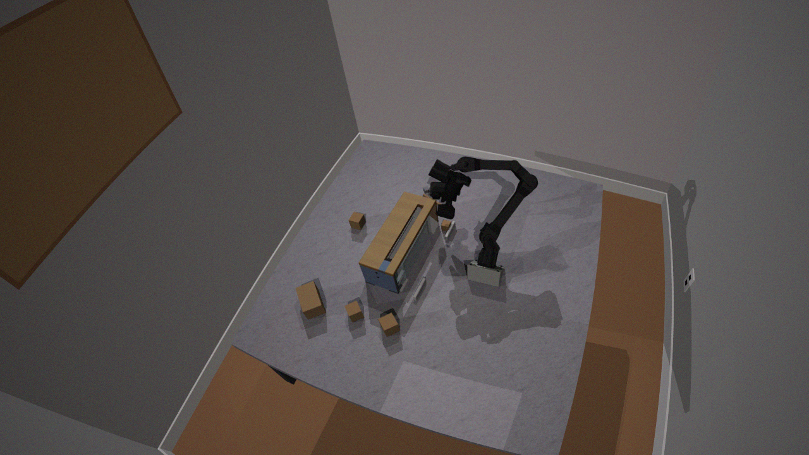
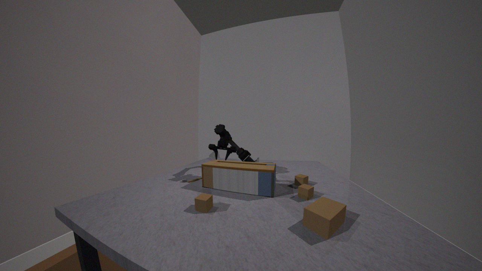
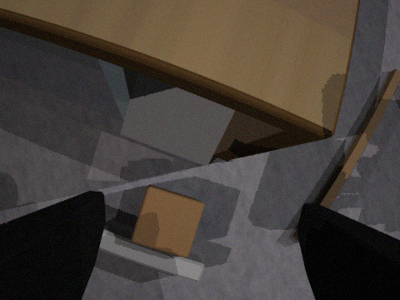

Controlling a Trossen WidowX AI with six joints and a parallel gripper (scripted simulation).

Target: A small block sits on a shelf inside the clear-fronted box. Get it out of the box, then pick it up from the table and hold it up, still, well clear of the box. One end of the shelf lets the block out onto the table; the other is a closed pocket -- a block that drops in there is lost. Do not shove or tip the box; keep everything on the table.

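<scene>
My gripper tip is now 10 cm above the small brown block and 2 cm past it. Round my gripper tip: long box 16 cm to the left, 8 cm ahead, 6 cm below.
</scene>
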